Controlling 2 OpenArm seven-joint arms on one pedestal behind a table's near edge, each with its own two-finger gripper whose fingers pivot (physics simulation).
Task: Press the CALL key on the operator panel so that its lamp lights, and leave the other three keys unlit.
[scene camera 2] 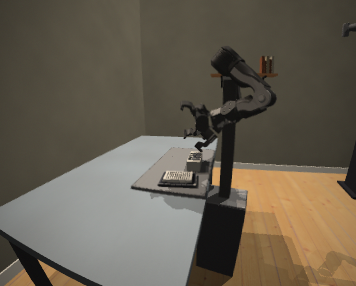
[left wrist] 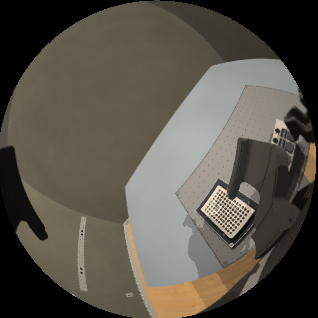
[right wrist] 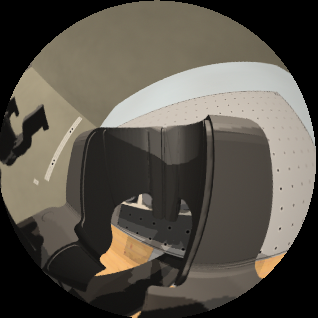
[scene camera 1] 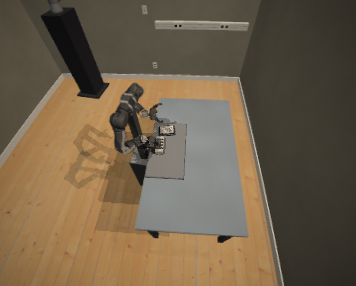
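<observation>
The cream operator panel (scene camera 1: 160, 145) (scene camera 2: 194, 164) stands on a grey perforated board (scene camera 1: 170, 167) (scene camera 2: 150, 180) (left wrist: 215, 160) (right wrist: 292, 200). In the left wrist view part of the panel (left wrist: 278, 125) shows, with dark round lamps; its labels cannot be read. My right gripper (scene camera 1: 153, 143) (scene camera 2: 199, 147) (right wrist: 166, 217) is shut and empty, its fingertips low over the panel. Its fingers hide most of the panel in the right wrist view, so the CALL key and its lamp cannot be made out, nor whether the tips touch a key. My left gripper (scene camera 1: 159, 112) (scene camera 2: 185, 120) (left wrist: 138, 215) is open and empty, above the table.
A white plate with many holes (scene camera 1: 167, 130) (scene camera 2: 179, 176) (left wrist: 227, 212) lies in a dark holder on the board, beside the panel. The blue-grey table (scene camera 1: 210, 175) (scene camera 2: 100, 215) (left wrist: 165, 160) extends beyond the board. A dark column (scene camera 1: 75, 52) stands on the floor behind the robot.
</observation>
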